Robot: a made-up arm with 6 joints. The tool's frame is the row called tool.
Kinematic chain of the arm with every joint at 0, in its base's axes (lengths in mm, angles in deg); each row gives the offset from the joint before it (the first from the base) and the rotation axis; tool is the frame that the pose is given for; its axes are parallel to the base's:
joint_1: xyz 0 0 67.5 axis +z
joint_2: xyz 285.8 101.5 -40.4 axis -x
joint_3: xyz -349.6 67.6 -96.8 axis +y
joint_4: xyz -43 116.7 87.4 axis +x
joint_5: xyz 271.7 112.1 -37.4 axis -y
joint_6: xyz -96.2 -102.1 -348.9 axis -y
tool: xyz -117.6 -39.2 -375
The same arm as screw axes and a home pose.
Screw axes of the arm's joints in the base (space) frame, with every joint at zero. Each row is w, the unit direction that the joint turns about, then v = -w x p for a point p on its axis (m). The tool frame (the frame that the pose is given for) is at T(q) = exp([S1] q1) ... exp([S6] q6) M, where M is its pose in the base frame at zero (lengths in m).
S1: w 0 0 1 v 0 0 0
S2: w -1 0 0 v 0 -0.0271 0.1015
S3: w 0 1 0 v 0.0697 0 -0.0638
S4: w 1 0 0 v 0 0.0177 -0.2858
S5: w 0 -1 0 v -0.0197 0 -0.1649
S6: w 0 -1 0 v -0.3686 0 -0.0687
M: xyz -0.0489 0.2566 -0.7436 (m) rpy 0 0 0 (deg, as in URDF)

